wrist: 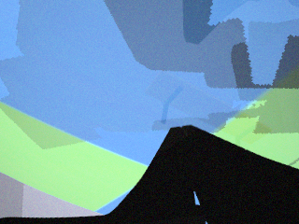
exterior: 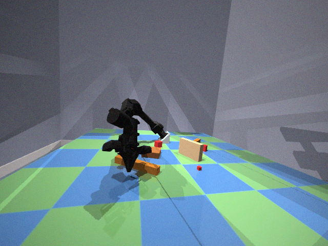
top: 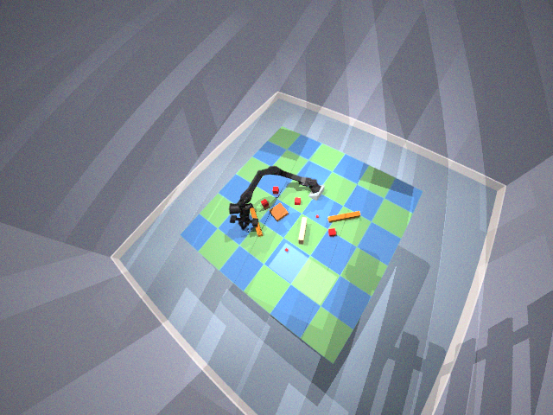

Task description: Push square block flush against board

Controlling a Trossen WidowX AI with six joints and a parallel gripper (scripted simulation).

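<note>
My gripper tip is 17 cm past the board, 37 cm to the right of it and 1 cm below it. The rest, counted from my gripper tip: square block 23 cm behind, 15 cm to the left, 2 cm below.
</note>
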